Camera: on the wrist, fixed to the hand. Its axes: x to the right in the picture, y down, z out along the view.
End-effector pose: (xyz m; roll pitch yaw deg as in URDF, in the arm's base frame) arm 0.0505 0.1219 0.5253 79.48 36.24 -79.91
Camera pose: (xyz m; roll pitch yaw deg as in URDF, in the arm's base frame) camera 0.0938 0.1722 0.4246 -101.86 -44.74 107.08
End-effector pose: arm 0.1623 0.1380 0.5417 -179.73 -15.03 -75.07
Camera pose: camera 0.2553 0.1560 0.6163 164.46 21.39 113.09
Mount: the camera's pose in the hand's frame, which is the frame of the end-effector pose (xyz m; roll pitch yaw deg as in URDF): 0.0257 -0.0948 -0.0699 -17.39 -6.46 172.33
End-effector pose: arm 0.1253 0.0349 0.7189 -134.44 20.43 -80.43
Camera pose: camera 0.1523 -0.0263 0.8192 116.42 -10.44 100.30
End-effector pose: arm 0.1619 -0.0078 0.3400 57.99 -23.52 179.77
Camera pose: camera 0.0914 -0.0165 0.2426 -75.34 13.60 1.25
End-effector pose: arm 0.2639 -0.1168 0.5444 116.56 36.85 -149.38
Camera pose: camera 0.3273 -0.2012 0.4861 -141.93 -40.18 42.70
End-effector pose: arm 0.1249 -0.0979 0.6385 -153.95 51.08 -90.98
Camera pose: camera 0.1777 -0.1962 0.6841 132.23 -41.76 94.38
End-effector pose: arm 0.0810 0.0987 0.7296 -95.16 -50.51 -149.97
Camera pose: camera 0.1036 0.1823 0.8135 68.39 58.26 19.06
